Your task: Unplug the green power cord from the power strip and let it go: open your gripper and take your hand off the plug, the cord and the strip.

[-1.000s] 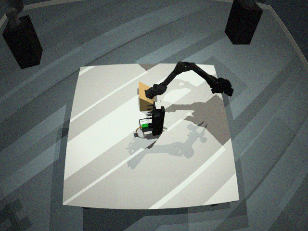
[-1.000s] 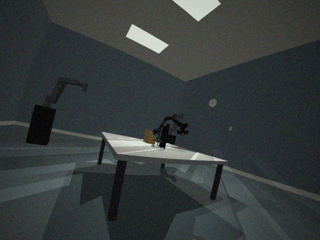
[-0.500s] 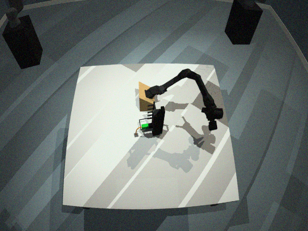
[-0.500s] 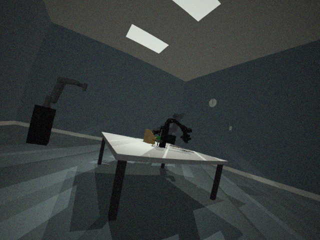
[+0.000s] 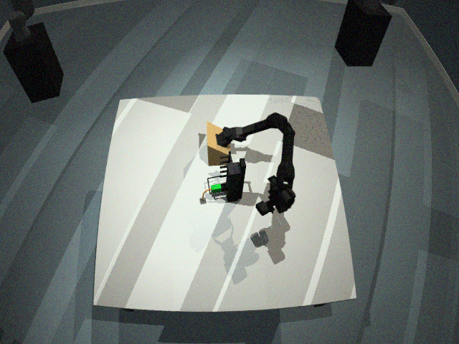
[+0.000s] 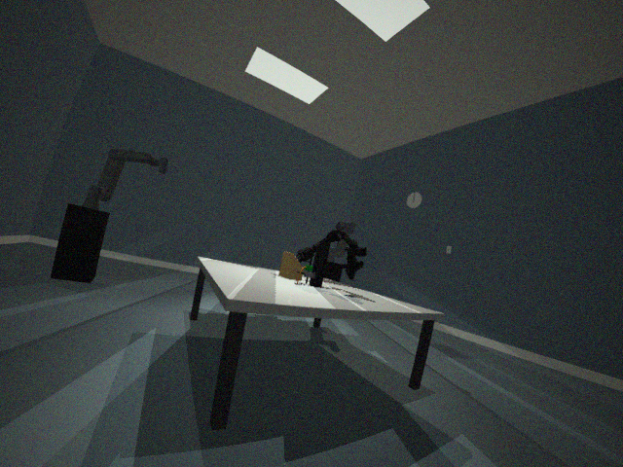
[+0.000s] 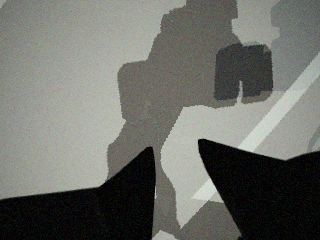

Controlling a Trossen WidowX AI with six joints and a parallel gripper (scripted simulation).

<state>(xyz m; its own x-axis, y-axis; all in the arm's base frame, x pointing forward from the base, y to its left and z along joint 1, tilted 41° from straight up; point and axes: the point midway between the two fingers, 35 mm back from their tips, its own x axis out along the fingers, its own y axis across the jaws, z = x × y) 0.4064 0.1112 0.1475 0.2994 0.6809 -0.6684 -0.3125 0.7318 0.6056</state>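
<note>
The green plug is 240 mm to the right of my gripper tip, 160 mm behind it and 30 mm above it.
</note>
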